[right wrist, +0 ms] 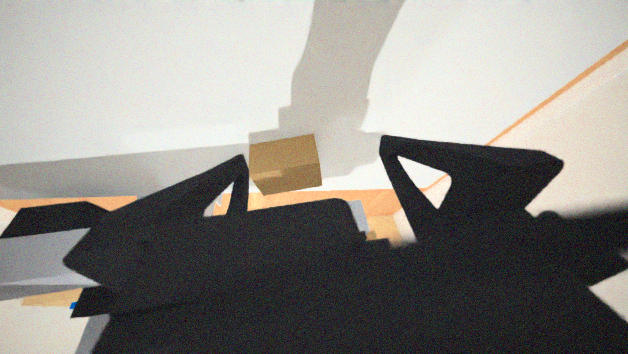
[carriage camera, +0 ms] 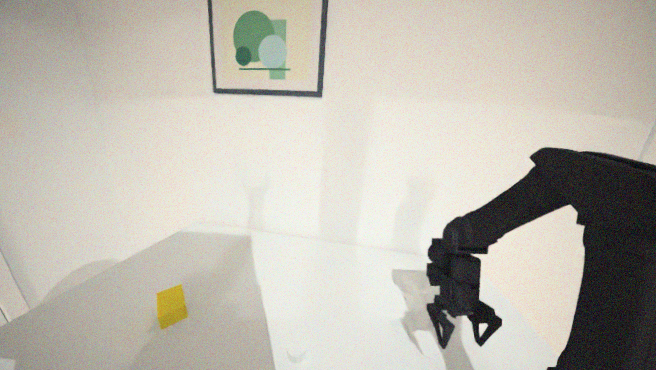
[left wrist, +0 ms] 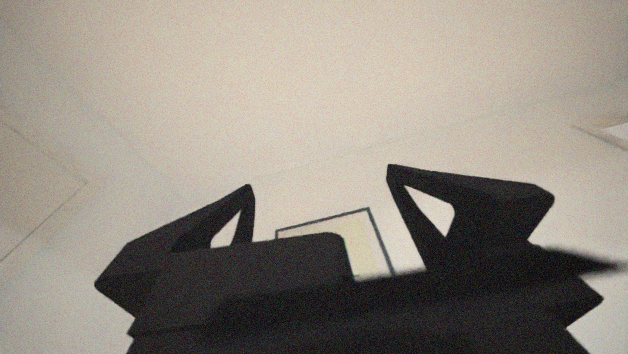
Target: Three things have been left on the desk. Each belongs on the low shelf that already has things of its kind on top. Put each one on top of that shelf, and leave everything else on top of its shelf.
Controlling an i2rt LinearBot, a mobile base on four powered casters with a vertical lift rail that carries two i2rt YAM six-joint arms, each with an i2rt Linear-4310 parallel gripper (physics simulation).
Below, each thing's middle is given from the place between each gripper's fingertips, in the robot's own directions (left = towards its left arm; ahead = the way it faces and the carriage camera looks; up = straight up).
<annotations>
The framed picture (carriage camera: 283, 55) is 82 cm ahead of my left hand, 36 cm above it and 5 cm to the right of it.
My right hand is 830 mm below the framed picture, 670 mm short of it and 630 mm to the right of it.
</annotations>
